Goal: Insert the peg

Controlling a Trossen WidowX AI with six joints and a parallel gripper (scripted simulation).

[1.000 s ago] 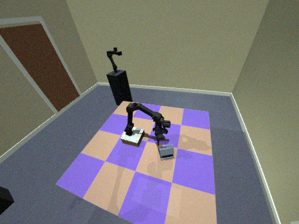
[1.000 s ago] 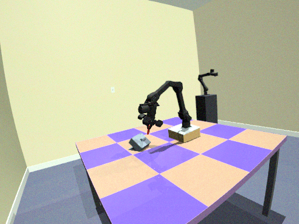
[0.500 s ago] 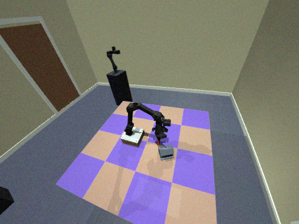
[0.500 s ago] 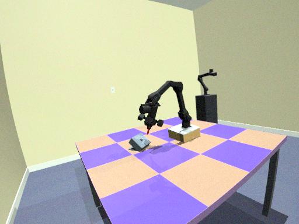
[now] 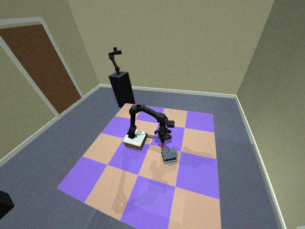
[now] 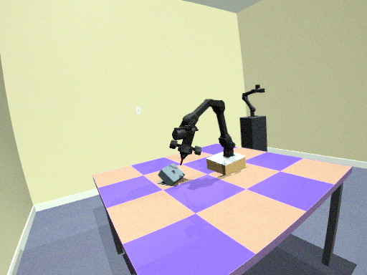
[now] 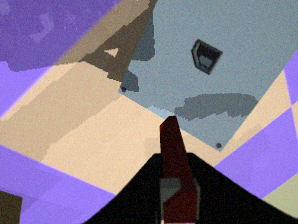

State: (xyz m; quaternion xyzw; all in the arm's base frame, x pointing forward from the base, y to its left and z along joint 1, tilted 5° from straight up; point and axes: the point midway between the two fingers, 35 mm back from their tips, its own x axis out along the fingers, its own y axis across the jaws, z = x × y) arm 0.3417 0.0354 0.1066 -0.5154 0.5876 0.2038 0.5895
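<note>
Right now my gripper tip is 7 cm short of the grey sloped panel, 2 cm to the left of it and 9 cm above it. The rest, counted from my gripper tip: red peg (1 cm above).
</note>
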